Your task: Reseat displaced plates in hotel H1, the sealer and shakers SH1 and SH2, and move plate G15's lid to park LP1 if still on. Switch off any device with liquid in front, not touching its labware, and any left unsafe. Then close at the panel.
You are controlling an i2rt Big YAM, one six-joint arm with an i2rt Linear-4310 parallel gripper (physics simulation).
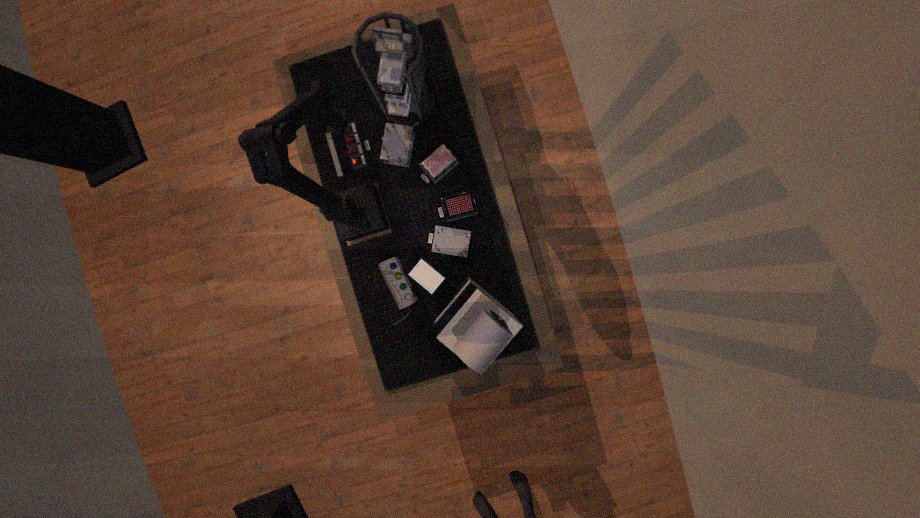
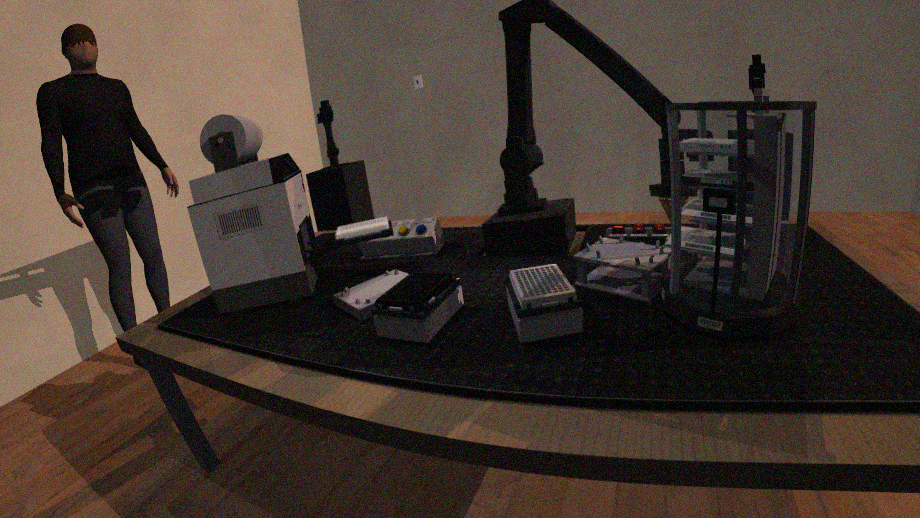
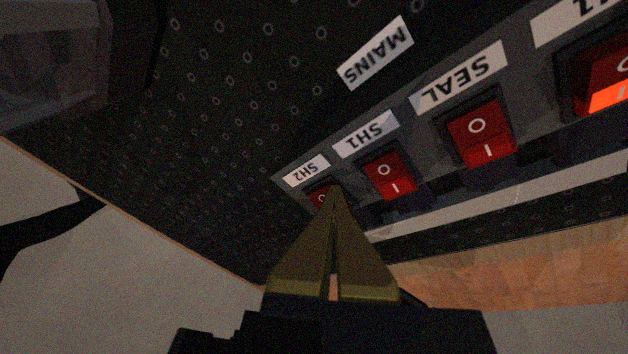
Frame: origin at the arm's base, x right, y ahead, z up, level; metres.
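Seen in the pictures: gripper, between the fingertips: [image 1: 349, 131] [image 3: 334, 190]; arm's base, origin of its link: [image 1: 354, 217] [image 2: 523, 209].
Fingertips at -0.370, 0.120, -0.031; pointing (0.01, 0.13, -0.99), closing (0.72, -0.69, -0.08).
Offsets run from my fingertips to a thing's top centre, as dx, dy, dz. "spot": to the spot under its first point.
My gripper [image 2: 666, 207] [image 3: 334, 190] is shut and empty, its tips over the SH2 switch @(spot: -0.015, +0.002, -0.001) [image 3: 319, 197], which they partly hide. On the mains strip @(+0.056, -0.050, +0.004) [image 1: 354, 144] [image 3: 529, 82], the SH1 switch @(+0.035, -0.014, +0.004) [image 3: 389, 176] and SEAL switch @(+0.085, -0.020, +0.004) [image 3: 481, 135] are unlit; the rightmost switch @(spot: +0.130, -0.025, +0.001) [image 3: 607, 82] glows orange. Hotel H1 @(-0.040, +0.289, +0.304) [image 2: 769, 212] holds several stacked plates. The sealer @(+0.961, +0.184, +0.407) [image 1: 479, 337] [image 2: 251, 250] stands at the opposite end. One shaker [image 1: 424, 178] [image 2: 545, 323] bears a pale plate @(+0.290, +0.307, +0.020) [image 1: 439, 160] [image 2: 540, 285]; the other @(spot: +0.499, +0.386, -0.019) [image 2: 405, 326] bears a dark-framed plate @(+0.501, +0.314, +0.020) [image 1: 459, 205] [image 2: 415, 292]. Liquid is not clearly visible.
A button panel @(+0.703, -0.076, +0.035) [image 1: 397, 283] [image 2: 402, 243] stands near a white plate-like piece @(+0.726, +0.067, +0.071) [image 1: 426, 276] [image 2: 363, 228]. A raised platform @(+0.139, +0.171, +0.027) [image 1: 396, 144] [image 2: 621, 254] stands beside the hotel. A low pale platform @(+0.629, +0.218, -0.014) [image 1: 450, 240] [image 2: 371, 289] lies beside the dark-plate shaker. A person [image 2: 93, 128] stands beyond the table.
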